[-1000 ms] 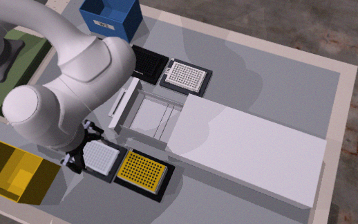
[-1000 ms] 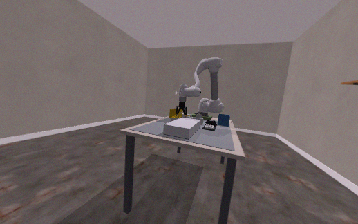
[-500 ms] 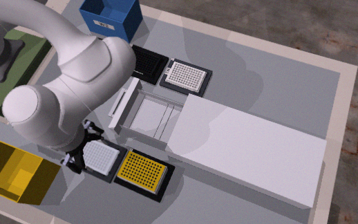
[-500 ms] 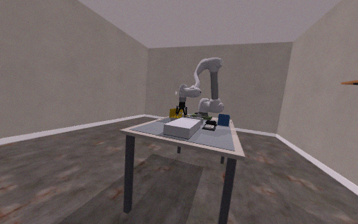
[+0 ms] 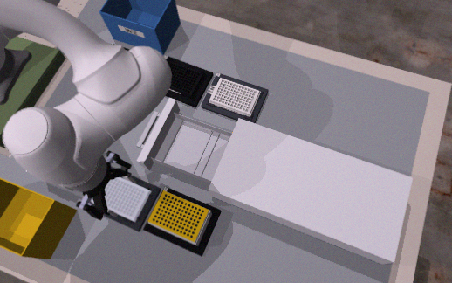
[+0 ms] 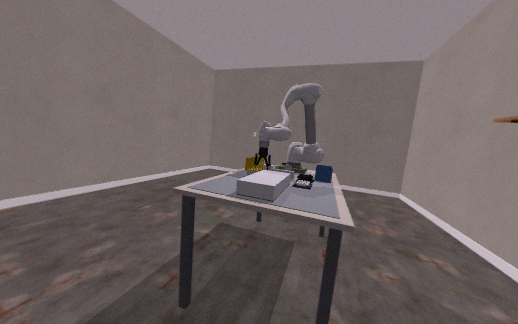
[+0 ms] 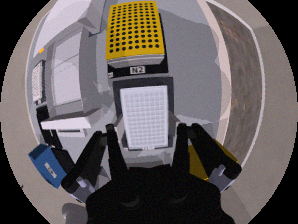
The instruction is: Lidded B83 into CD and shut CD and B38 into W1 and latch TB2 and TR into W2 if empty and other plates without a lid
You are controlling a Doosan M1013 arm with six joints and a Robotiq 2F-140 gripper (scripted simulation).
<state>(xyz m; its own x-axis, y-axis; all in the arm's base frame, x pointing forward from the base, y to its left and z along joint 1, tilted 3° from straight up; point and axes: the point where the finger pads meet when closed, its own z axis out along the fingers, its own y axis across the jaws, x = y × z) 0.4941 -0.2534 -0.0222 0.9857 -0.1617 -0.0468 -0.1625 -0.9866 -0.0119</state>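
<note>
The cooler drawer lies 170 mm to the left of my hand, 160 mm ahead of it and 10 mm below it. Also, from my hand: yellow tip rack 160 mm ahead, 20 mm to the right, 20 mm above; flat grey lid 10 mm below; clear assay plate 20 mm below.
</note>
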